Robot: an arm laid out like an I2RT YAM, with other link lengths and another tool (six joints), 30 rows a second.
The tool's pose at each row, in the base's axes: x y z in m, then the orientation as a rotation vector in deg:
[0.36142, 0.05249, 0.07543, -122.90, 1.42, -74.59]
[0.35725, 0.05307, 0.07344, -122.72, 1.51, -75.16]
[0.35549, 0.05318, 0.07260, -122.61, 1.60, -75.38]
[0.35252, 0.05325, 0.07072, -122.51, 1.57, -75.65]
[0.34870, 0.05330, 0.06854, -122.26, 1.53, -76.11]
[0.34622, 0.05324, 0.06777, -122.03, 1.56, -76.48]
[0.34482, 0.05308, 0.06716, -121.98, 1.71, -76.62]
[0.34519, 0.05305, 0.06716, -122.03, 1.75, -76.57]
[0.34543, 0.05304, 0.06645, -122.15, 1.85, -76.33]
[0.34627, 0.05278, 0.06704, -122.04, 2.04, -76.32]
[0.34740, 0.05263, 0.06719, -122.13, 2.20, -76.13]
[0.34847, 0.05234, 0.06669, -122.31, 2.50, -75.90]
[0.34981, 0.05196, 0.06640, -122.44, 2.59, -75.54]
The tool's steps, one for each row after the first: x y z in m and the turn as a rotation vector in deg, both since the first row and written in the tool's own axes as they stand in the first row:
[-0.00391, -0.00066, -0.00244, -0.08, 0.44, -0.13]
[-0.00552, -0.00083, -0.00354, -0.10, 0.64, -0.14]
[-0.00856, -0.00078, -0.00530, -0.10, 0.83, -0.24]
[-0.01227, -0.00081, -0.00766, -0.04, 1.20, -0.39]
[-0.01414, -0.00109, -0.00944, 0.00, 1.52, -0.45]
[-0.01529, -0.00106, -0.01046, -0.06, 1.66, -0.41]
[-0.01509, -0.00093, -0.01017, -0.10, 1.62, -0.38]
[-0.01553, -0.00048, -0.00976, -0.15, 1.45, -0.25]
[-0.01455, -0.00033, -0.00940, -0.14, 1.53, -0.09]
[-0.01380, 0.00004, -0.00861, -0.20, 1.42, 0.06]
[-0.01355, 0.00084, -0.00773, -0.38, 1.28, 0.28]
[-0.01297, 0.00169, -0.00674, -0.40, 1.03, 0.45]

